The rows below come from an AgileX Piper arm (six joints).
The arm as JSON. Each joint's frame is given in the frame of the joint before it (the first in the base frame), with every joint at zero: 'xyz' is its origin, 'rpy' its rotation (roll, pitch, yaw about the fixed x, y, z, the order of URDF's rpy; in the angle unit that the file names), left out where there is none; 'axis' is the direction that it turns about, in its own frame. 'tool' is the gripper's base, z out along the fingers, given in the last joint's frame.
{
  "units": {
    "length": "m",
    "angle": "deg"
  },
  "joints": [
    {
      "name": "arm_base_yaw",
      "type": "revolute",
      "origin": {
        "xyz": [
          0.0,
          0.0,
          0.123
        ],
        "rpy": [
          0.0,
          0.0,
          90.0
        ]
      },
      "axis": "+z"
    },
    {
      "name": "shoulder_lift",
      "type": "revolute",
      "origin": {
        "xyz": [
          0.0,
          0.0,
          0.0
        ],
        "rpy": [
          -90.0,
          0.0,
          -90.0
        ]
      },
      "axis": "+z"
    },
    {
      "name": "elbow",
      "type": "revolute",
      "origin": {
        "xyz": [
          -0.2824,
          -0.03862,
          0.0
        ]
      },
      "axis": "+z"
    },
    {
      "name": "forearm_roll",
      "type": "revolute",
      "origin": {
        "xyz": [
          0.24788,
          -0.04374,
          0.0
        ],
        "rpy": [
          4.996,
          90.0,
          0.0
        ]
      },
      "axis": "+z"
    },
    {
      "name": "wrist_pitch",
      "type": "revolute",
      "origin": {
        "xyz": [
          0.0,
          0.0,
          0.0
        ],
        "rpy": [
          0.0,
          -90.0,
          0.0
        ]
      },
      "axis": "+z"
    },
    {
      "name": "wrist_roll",
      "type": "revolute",
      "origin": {
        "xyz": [
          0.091,
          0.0,
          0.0
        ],
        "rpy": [
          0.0,
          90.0,
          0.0
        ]
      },
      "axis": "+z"
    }
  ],
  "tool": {
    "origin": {
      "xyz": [
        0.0,
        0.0,
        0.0
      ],
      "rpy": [
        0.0,
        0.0,
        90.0
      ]
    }
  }
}
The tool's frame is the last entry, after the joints.
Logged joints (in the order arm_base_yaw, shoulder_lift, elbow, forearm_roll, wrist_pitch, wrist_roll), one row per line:
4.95, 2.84, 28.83, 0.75, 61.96, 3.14
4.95, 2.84, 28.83, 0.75, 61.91, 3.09
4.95, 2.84, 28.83, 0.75, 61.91, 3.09
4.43, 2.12, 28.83, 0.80, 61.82, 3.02
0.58, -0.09, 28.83, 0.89, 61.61, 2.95
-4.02, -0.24, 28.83, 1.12, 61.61, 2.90
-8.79, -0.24, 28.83, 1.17, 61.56, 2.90
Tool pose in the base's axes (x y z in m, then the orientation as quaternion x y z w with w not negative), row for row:
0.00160, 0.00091, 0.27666, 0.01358, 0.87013, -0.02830, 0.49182
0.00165, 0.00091, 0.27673, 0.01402, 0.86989, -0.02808, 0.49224
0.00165, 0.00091, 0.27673, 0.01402, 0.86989, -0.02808, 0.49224
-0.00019, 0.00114, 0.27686, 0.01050, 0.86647, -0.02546, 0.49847
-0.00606, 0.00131, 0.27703, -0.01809, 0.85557, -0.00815, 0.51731
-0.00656, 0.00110, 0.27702, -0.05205, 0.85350, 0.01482, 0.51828
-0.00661, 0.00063, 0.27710, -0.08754, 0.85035, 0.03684, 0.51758
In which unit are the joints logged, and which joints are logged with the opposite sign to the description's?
The joints are logged in degrees. Opposite sign: arm_base_yaw, elbow, wrist_roll.
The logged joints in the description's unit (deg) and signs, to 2 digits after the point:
-4.95, 2.84, -28.83, 0.75, 61.96, -3.14
-4.95, 2.84, -28.83, 0.75, 61.91, -3.09
-4.95, 2.84, -28.83, 0.75, 61.91, -3.09
-4.43, 2.12, -28.83, 0.80, 61.82, -3.02
-0.58, -0.09, -28.83, 0.89, 61.61, -2.95
4.02, -0.24, -28.83, 1.12, 61.61, -2.90
8.79, -0.24, -28.83, 1.17, 61.56, -2.90

